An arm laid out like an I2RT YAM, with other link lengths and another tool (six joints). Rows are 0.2 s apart.
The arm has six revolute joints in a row. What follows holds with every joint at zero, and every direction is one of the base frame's.
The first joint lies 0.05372 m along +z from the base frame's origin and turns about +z.
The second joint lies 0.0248 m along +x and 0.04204 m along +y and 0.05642 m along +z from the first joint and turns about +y.
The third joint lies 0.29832 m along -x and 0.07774 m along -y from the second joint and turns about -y.
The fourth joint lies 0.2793 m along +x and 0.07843 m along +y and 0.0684 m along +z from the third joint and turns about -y.
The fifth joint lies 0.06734 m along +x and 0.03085 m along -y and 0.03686 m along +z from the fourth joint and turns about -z.
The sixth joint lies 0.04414 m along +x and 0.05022 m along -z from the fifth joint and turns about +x.
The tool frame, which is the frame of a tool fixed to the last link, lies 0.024 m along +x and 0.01 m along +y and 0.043 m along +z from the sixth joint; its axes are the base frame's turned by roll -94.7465, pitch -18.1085 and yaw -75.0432 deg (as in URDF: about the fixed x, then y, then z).
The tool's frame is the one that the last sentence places.
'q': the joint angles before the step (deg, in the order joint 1, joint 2, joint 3, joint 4, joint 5, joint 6). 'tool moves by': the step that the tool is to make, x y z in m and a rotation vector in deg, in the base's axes. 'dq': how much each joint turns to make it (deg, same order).
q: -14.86 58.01 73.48 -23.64 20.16 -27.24
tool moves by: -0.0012 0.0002 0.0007 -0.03 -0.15 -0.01
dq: -0.03 -0.17 0.01 -0.03 -0.02 0.01
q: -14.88 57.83 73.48 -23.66 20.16 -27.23
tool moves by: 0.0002 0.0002 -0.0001 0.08 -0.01 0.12
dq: 0.04 0.02 0.00 -0.01 -0.09 0.07
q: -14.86 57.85 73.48 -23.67 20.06 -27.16
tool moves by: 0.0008 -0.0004 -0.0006 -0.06 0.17 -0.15
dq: -0.01 0.12 -0.01 0.01 0.16 -0.09
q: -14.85 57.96 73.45 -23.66 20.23 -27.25
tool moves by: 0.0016 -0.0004 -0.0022 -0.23 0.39 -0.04
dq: -0.02 0.13 -0.30 0.22 0.07 -0.34
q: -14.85 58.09 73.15 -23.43 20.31 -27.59
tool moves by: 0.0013 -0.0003 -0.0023 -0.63 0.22 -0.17
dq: 0.00 -0.01 -0.55 0.72 0.27 -0.68
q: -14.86 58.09 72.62 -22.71 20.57 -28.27
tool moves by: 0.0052 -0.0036 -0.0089 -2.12 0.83 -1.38
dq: -0.34 0.14 -1.98 2.68 1.34 -2.25
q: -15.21 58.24 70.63 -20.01 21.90 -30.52
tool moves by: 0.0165 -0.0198 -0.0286 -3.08 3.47 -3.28
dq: -3.16 1.77 -4.47 5.40 0.67 -4.21
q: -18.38 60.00 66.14 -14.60 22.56 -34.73
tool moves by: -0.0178 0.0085 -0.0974 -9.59 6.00 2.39
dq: -1.17 -8.54 -22.77 16.17 -2.09 -12.24
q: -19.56 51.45 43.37 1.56 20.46 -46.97
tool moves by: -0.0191 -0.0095 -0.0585 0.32 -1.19 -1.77
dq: -4.16 -4.16 -13.51 10.18 -2.45 0.51
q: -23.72 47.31 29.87 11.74 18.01 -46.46
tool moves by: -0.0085 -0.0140 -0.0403 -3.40 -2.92 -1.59
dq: -4.83 1.59 -9.80 16.08 -3.13 -2.04
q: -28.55 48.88 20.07 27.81 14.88 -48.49
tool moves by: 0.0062 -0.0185 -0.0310 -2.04 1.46 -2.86
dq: -3.16 8.28 -3.74 12.44 -0.26 -2.59
